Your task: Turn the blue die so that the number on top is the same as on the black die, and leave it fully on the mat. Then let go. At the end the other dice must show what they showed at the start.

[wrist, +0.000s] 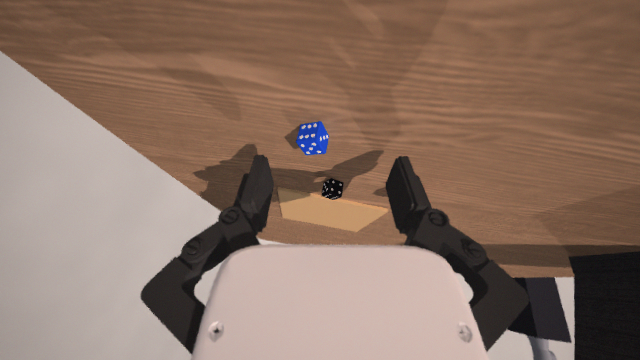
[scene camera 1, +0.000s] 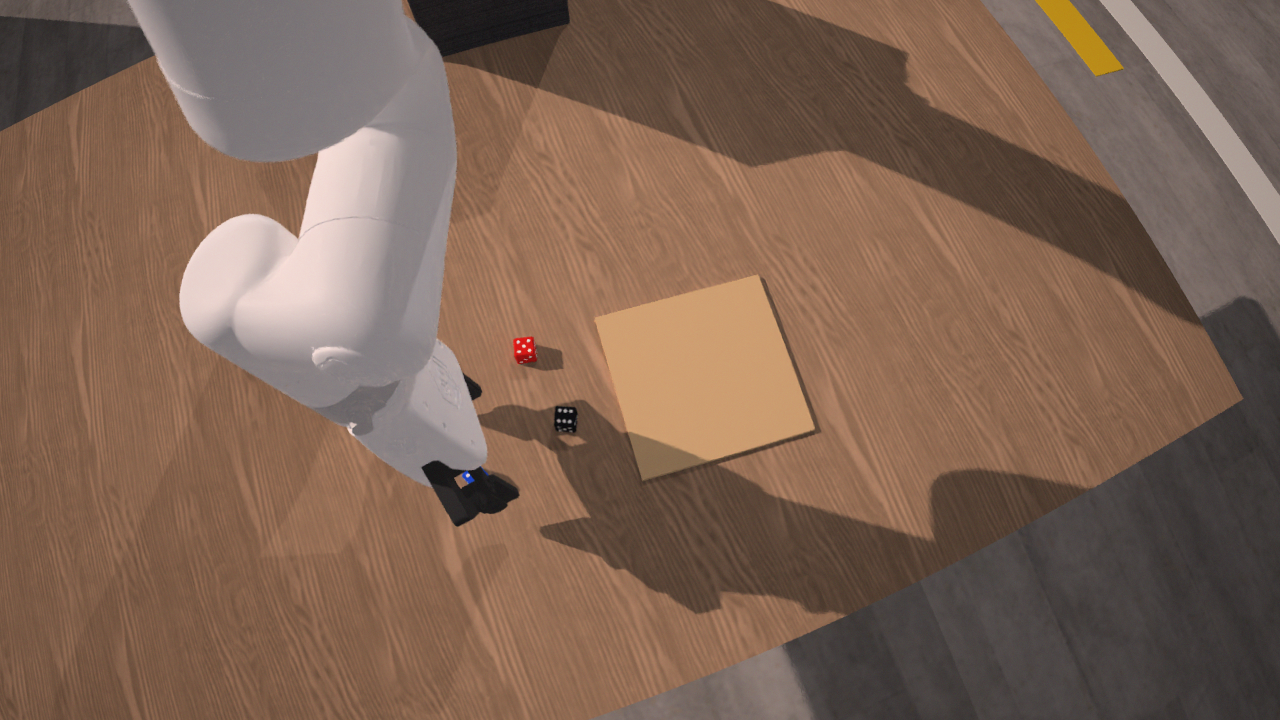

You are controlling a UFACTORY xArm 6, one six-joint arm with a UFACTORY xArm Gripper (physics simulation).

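Frame: origin at the arm's base, x right, y ahead, z up, level; millimetres.
Where they show: gripper, between the fingertips: (wrist: 330, 170) (scene camera 1: 483, 449).
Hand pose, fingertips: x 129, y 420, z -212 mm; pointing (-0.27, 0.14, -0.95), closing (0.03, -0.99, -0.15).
Each offset is from my fingertips to the centre of the thing. Level surfaces: height alone.
The blue die @[dx +13, dy +15, dz -15 mm] (scene camera 1: 467, 477) (wrist: 312, 138) lies on the table, mostly hidden by the gripper in the scene view. In the wrist view its upper side appears to show five, with six on the side facing the camera. The black die @[dx -67, dy -6, dz -15 mm] (scene camera 1: 565, 419) (wrist: 332, 189) shows six on top. The red die @[dx -55, dy -72, dz -15 mm] (scene camera 1: 524, 350) shows five on top; it does not show in the wrist view. The tan mat @[dx -181, dy -5, dz -21 mm] (scene camera 1: 707, 367) (wrist: 330, 212) bears no die. My gripper (scene camera 1: 489, 441) (wrist: 330, 170) is open and empty, tilted, above the table near the blue die, which is not between the fingertips.
The black die stands between the blue die and the mat, and the red die is off the mat's left side in the scene view. A dark block (scene camera 1: 492, 22) (wrist: 607, 305) stands at the table's far side. The wooden table @[dz -23 mm] (scene camera 1: 895, 358) ends at the lower right.
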